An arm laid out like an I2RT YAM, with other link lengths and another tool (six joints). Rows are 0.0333 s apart.
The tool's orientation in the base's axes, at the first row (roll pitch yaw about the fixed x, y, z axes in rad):
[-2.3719 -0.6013 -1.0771]
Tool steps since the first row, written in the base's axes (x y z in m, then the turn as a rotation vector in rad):
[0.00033 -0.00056 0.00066 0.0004 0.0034 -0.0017]
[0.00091 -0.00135 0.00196 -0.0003 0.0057 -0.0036]
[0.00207 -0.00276 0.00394 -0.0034 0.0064 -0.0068]
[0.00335 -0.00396 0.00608 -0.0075 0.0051 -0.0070]
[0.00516 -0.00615 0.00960 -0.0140 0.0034 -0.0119]
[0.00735 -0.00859 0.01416 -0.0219 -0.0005 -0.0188]
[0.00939 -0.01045 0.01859 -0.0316 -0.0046 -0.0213]
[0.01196 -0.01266 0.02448 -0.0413 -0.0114 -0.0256]
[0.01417 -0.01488 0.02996 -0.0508 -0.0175 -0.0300]
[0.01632 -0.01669 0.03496 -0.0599 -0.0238 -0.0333]
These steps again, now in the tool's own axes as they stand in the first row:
[0.00091 -0.00014 -0.00011 -0.0033 -0.0015 0.0012]
[0.00244 -0.00060 -0.00039 -0.0063 -0.0017 0.0017]
[0.00504 -0.00129 -0.00059 -0.0098 0.0010 0.0011]
[0.00762 -0.00226 -0.00079 -0.0106 0.0039 -0.0020]
[0.01191 -0.00358 -0.00136 -0.0147 0.0107 -0.0043]
[0.01712 -0.00550 -0.00223 -0.0188 0.0209 -0.0065]
[0.02177 -0.00768 -0.00315 -0.0211 0.0295 -0.0127]
[0.02772 -0.01068 -0.00451 -0.0223 0.0409 -0.0178]
[0.03329 -0.01329 -0.00591 -0.0241 0.0519 -0.0227]
[0.03827 -0.01587 -0.00709 -0.0250 0.0622 -0.0279]

